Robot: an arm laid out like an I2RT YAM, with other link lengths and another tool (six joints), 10 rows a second.
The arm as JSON. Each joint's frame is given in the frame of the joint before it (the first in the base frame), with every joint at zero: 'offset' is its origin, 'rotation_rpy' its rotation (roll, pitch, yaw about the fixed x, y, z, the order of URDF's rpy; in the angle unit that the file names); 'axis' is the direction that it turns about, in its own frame. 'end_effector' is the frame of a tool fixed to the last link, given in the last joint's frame.
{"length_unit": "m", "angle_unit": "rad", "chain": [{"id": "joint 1", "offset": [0.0, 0.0, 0.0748], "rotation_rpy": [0.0, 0.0, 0.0], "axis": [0.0, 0.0, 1.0]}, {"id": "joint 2", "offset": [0.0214, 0.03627, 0.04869], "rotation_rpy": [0.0, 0.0, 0.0], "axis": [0.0, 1.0, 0.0]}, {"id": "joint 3", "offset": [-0.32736, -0.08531, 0.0], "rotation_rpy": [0.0, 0.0, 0.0], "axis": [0.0, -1.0, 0.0]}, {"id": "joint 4", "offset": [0.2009, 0.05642, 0.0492], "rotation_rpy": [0.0, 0.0, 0.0], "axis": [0.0, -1.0, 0.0]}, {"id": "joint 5", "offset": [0.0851, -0.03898, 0.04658], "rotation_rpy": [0.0, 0.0, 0.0], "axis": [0.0, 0.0, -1.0]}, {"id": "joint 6", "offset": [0.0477, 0.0, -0.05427], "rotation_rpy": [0.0, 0.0, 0.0], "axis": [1.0, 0.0, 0.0]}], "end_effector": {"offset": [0.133, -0.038, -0.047], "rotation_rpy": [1.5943, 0.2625, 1.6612]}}
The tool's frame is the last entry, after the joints.
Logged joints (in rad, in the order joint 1, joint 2, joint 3, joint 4, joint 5, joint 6), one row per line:
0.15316 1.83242 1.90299 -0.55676 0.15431 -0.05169
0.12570 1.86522 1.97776 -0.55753 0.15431 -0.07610
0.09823 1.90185 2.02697 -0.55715 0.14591 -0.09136
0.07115 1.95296 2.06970 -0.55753 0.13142 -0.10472
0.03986 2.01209 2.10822 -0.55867 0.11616 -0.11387
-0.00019 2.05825 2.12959 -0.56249 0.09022 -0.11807
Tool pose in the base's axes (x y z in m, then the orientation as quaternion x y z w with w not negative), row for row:
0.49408 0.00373 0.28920 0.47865 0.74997 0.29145 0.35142
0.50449 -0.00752 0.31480 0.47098 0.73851 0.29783 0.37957
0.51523 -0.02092 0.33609 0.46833 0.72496 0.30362 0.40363
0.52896 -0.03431 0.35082 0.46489 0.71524 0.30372 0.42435
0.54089 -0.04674 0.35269 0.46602 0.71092 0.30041 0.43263
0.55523 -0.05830 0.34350 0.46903 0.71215 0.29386 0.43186
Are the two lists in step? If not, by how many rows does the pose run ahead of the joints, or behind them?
The pose runs 2 rows behind the joints: the pose in row i belongs to the joints in row i - 2.
